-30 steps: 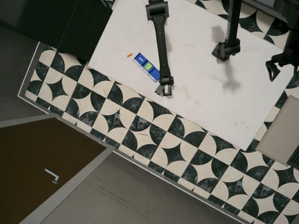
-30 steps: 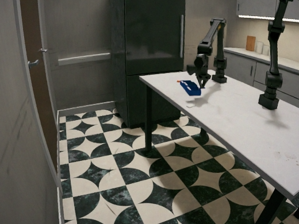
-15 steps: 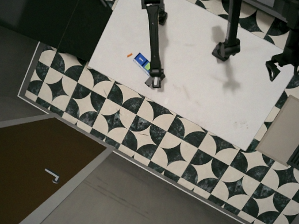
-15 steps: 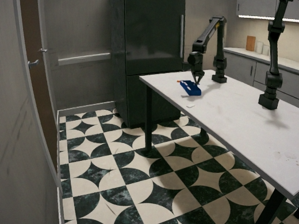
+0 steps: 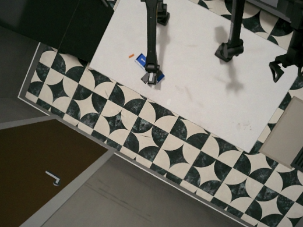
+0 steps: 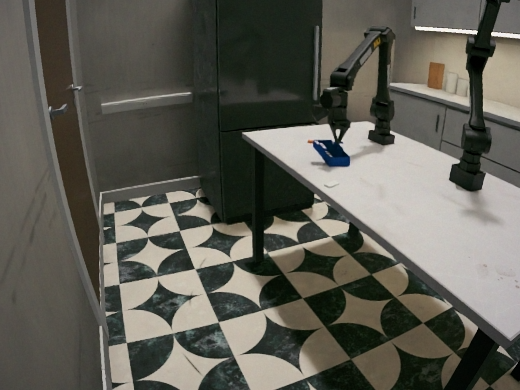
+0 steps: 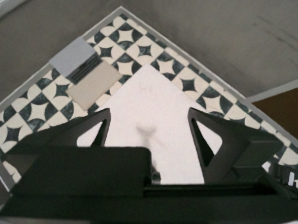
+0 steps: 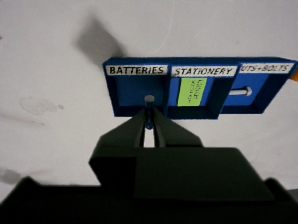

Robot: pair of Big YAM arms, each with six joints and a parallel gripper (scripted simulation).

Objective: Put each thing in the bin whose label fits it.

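Now: the orange cylinder 2 cm behind my right hand, 25 cm to the right of it and 8 cm below it. Also, from my right hand: white piece 14 cm ahead, 20 cm to the left, 8 cm below; tiny grey piece 4 cm behind, 15 cm to the right, 7 cm below; green piece 2 cm behind, 7 cm to the right, 7 cm below.
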